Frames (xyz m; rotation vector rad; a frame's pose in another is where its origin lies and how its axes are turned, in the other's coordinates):
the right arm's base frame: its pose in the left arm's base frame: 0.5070 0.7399 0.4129 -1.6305 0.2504 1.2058
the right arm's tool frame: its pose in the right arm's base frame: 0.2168 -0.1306 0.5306 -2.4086 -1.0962 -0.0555
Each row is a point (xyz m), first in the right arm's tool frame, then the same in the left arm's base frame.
Working: the right arm's tool frame: its pose in the left arm's base frame: 0.3907 1.3124 0.3471 1.0704 1.6086 -1.1982

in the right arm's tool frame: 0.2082 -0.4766 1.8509
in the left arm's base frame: 0.1223 -0.5431 -0.0789
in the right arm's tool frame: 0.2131 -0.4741 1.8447
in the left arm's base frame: 0.1225 -0.5359 -0.0830
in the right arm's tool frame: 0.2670 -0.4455 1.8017
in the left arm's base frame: 0.1289 -0.4811 -0.1333
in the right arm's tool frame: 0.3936 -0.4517 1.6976
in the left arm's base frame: 0.0737 -0.3624 -0.2321
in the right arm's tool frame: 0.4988 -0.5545 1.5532
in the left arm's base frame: -0.0726 -0.2247 -0.2784
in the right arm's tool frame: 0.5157 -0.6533 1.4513
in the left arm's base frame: -0.1847 -0.1407 -0.2500
